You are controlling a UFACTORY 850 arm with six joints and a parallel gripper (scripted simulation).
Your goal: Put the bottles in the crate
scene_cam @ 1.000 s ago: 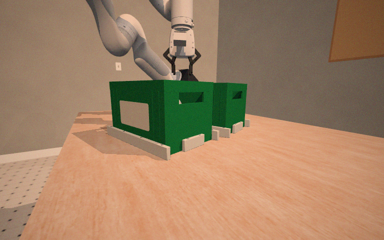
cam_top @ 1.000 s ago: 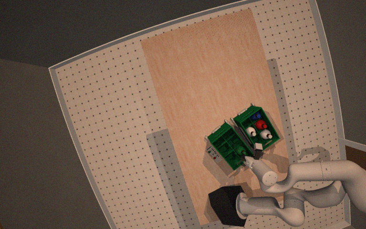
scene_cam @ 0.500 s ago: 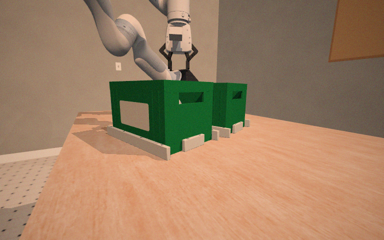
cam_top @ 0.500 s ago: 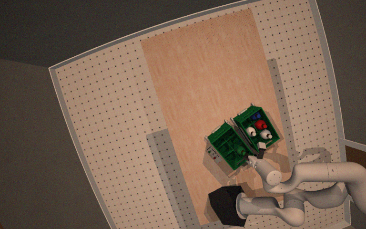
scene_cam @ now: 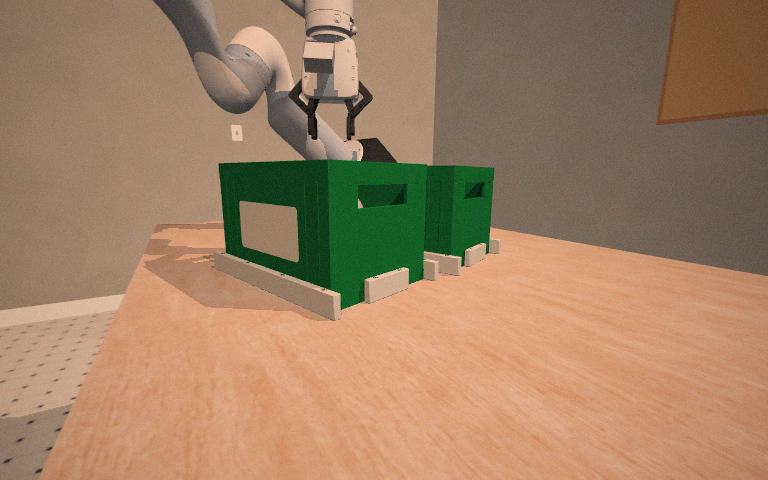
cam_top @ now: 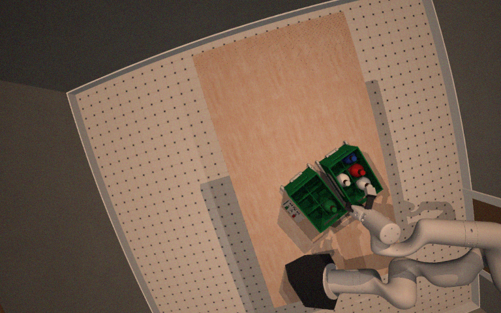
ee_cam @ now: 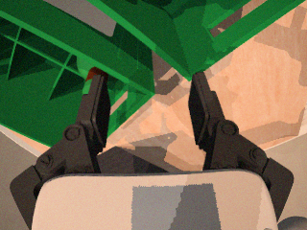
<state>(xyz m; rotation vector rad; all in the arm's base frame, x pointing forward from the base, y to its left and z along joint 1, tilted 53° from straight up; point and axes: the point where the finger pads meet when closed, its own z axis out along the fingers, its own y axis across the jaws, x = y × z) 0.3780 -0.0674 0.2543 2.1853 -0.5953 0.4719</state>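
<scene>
Right now my hand is 15 cm above the red bottle, 13 cm to the left of it and 11 cm short of it. Also, from my hand: green bottle (15 cm below, 8 cm to the left, 1 cm behind); pick list (28 cm to the left, 24 cm below, 1 cm ahead); blue bottle (20 cm ahead, 15 cm below, 11 cm to the right).
</scene>
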